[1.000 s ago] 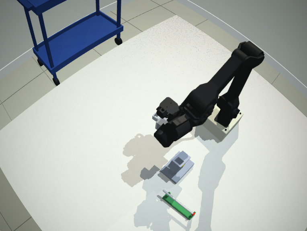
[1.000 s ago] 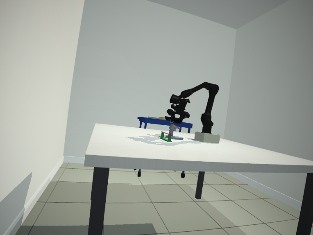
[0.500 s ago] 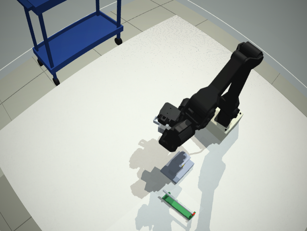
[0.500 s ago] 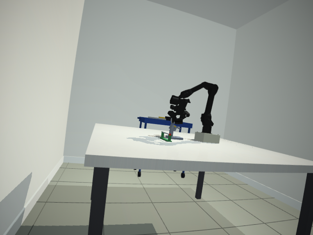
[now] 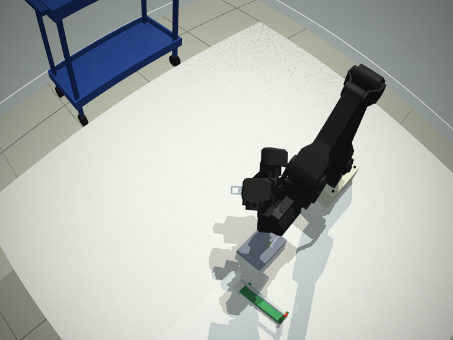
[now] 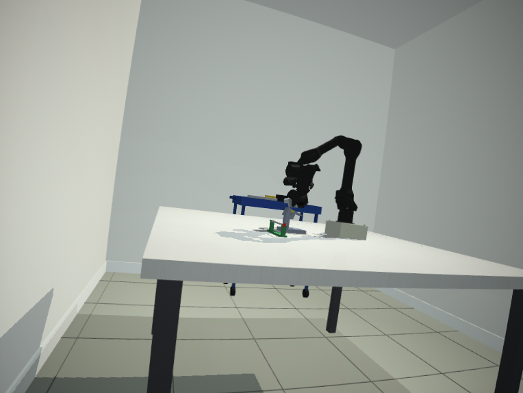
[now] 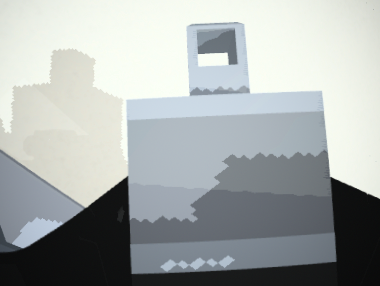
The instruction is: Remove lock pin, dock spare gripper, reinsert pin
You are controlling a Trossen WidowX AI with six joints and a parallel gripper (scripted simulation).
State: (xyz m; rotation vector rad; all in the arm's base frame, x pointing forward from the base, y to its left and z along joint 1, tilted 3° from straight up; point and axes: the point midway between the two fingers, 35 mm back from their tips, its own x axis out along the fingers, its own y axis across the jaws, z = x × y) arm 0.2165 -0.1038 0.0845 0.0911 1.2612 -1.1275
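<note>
My gripper tip is now 10 mm short of the spare gripper and 10 mm below it. From my gripper tip the other things lie so: grey mount: 60 mm ahead, 90 mm to the left, 70 mm below; green holder: 180 mm ahead, 190 mm to the left, 100 mm below.
</note>
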